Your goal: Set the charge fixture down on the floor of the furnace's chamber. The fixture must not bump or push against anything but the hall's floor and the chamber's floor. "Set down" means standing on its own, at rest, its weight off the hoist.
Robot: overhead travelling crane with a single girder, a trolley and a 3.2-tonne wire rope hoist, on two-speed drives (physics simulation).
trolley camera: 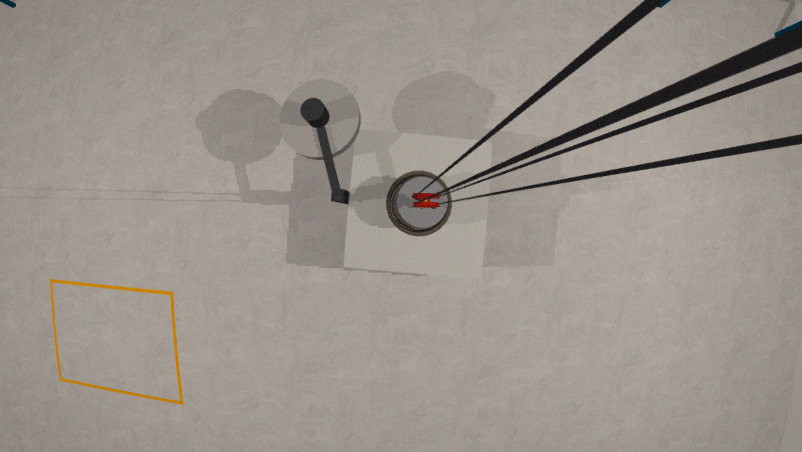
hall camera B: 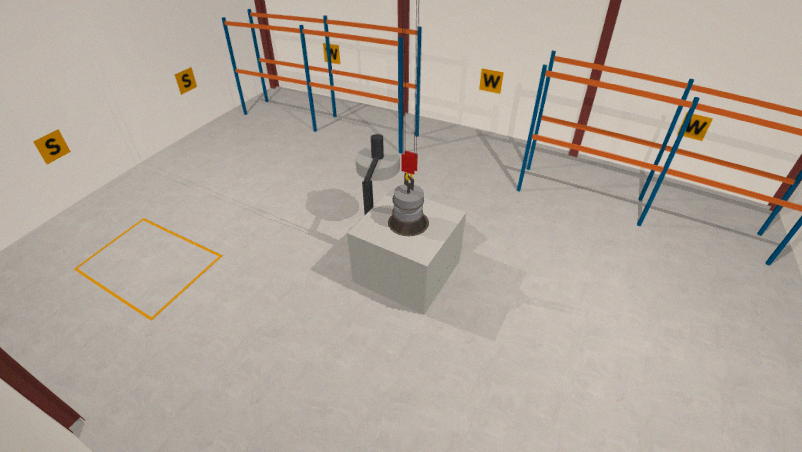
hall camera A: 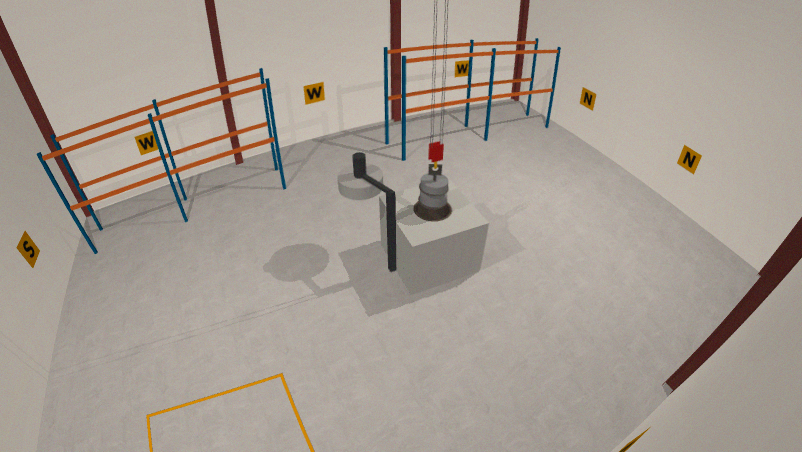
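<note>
The charge fixture [hall camera A: 434, 188] [hall camera B: 408, 201] [trolley camera: 421, 220], a grey stepped drum, hangs upright from my hook [hall camera A: 435, 166] [hall camera B: 408, 177] [trolley camera: 425, 201], under the red hook block [hall camera A: 435, 151] [hall camera B: 409, 162]. The ropes look straight. The furnace [hall camera A: 443, 261] [hall camera B: 387, 272] [trolley camera: 415, 252] is a pale block with a round, dark-rimmed chamber mouth [hall camera A: 433, 213] [hall camera B: 408, 229] [trolley camera: 418, 233] in its top. The fixture's lower end is at this mouth; its depth is unclear. In the trolley view the dark gap is wider on the left. The chamber floor is hidden.
A round grey lid [hall camera A: 359, 189] [hall camera B: 377, 167] [trolley camera: 345, 120] is swung aside on a dark arm [hall camera A: 376, 182] [hall camera B: 371, 170] [trolley camera: 328, 162] beside the furnace. Blue-and-orange racks [hall camera A: 403, 112] [hall camera B: 400, 95] stand along the west wall. A yellow square outline [hall camera A: 213, 395] [hall camera B: 182, 236] [trolley camera: 112, 286] marks the hall floor.
</note>
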